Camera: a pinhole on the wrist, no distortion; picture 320 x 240 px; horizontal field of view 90.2 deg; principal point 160.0 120.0 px. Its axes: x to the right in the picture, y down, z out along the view. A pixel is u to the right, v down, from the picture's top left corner.
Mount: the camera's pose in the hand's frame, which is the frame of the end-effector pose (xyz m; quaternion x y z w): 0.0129 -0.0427 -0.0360 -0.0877 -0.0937 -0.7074 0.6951
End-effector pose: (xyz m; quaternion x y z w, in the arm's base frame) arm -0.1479 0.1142 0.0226 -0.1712 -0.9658 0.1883 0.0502
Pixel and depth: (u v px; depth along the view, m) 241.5 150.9 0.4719
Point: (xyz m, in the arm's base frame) -0.3657 -0.1561 -0.3603
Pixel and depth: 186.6 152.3 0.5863
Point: -0.3529 -0.0260 -0.4919
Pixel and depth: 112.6 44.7 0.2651
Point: -0.0426 0.0956 -0.2042
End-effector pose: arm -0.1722 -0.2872 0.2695 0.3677 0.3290 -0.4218 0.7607
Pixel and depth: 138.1 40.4 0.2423
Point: -0.1360 -0.3816 0.4695
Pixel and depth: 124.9 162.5 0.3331
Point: 0.0206 -0.5105 0.3568
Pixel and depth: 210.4 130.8 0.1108
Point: -0.1916 -0.3800 0.2815
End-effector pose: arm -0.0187 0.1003 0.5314 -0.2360 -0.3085 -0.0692 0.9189
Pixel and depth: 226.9 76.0 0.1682
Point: -0.1428 0.1091 0.6369
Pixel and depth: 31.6 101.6 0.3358
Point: -0.0712 0.4725 0.5517
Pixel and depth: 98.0 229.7 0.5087
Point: 0.1276 0.5414 0.9286
